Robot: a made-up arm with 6 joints.
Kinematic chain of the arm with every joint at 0, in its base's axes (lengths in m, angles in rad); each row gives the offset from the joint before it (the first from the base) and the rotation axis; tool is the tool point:
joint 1: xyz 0 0 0.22 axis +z
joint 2: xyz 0 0 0 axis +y
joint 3: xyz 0 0 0.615 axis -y
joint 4: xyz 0 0 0 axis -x
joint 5: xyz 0.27 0 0 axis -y
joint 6: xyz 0 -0.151 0 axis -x
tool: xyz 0 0 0
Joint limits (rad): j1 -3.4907..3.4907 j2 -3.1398..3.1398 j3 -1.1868..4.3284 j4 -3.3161..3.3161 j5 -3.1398..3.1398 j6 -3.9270..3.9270
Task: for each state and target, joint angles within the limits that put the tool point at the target. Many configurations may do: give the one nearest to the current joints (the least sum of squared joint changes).
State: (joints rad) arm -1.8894 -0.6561 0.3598 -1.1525 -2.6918 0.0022
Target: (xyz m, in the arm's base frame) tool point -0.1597 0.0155 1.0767
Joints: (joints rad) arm -2.3096 -0.0736 1.2569 -0.5529 -2.6918 0.0022
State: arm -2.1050 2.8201 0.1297 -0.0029 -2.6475 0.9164
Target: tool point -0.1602 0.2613 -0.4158
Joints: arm -1.5358 3.1376 0.0849 -0.0211 -2.6475 0.9164
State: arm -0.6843 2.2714 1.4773 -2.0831 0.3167 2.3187
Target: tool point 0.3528 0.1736 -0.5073
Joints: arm 0.2116 2.3623 1.0264 -2.2567 0.3167 2.3187
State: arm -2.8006 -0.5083 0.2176 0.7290 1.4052 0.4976
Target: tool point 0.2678 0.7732 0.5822
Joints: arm -2.0265 -1.2901 0.7397 0.8488 1.4052 0.4976
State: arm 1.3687 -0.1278 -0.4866 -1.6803 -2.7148 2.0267
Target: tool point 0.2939 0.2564 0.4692
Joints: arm 0.7683 0.4929 -0.2469 -1.4390 -2.7148 2.0267
